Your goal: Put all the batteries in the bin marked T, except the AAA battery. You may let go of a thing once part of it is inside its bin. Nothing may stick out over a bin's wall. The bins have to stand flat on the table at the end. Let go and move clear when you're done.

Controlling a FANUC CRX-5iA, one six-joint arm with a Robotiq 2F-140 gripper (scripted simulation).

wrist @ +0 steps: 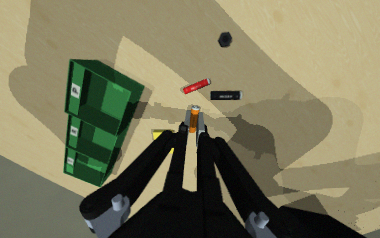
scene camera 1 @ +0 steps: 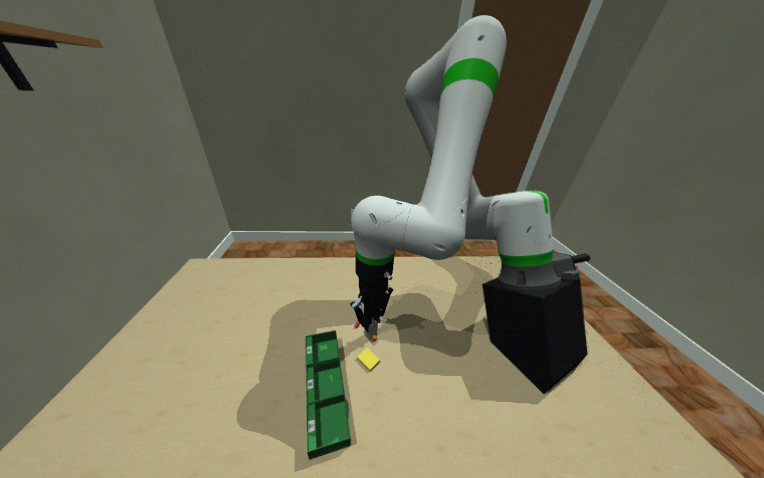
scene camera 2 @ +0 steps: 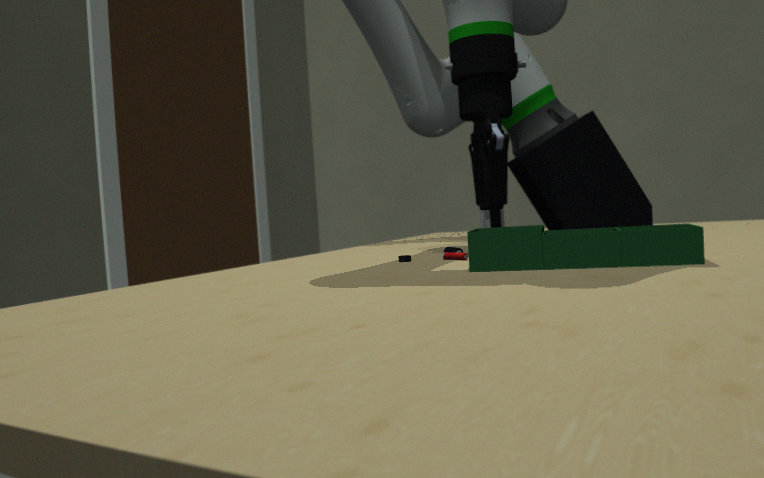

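Note:
The scene shows the gripper (scene camera 1: 370,334), and the gripper (wrist: 193,118) appears in the wrist view too.

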